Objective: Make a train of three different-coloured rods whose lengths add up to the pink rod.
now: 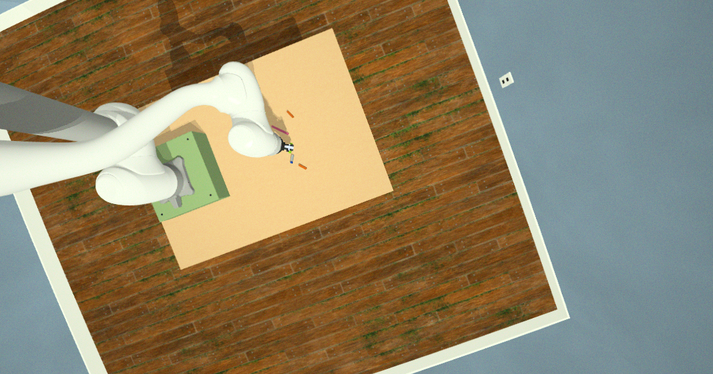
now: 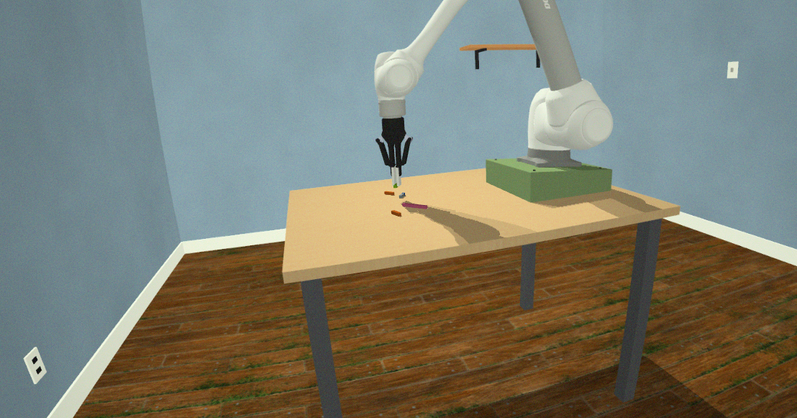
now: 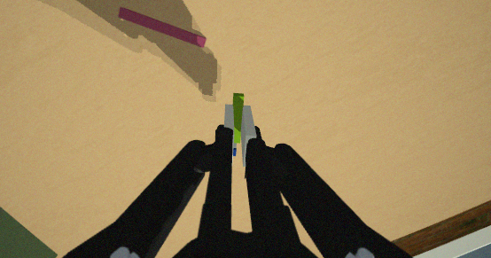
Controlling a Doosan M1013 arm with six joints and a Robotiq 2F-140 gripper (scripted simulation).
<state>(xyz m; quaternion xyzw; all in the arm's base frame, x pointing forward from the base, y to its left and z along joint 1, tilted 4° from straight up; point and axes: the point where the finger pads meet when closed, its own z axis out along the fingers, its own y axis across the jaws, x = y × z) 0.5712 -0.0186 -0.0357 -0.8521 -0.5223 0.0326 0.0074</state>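
The grey rod is 20 mm behind my hand, 40 mm to the right of it and 80 mm below it. The rest, counted from my hand: blue rod (30 mm behind, 60 mm to the right, 80 mm below); lime rod (30 mm below); pink rod (40 mm behind, 110 mm to the left, 80 mm below).
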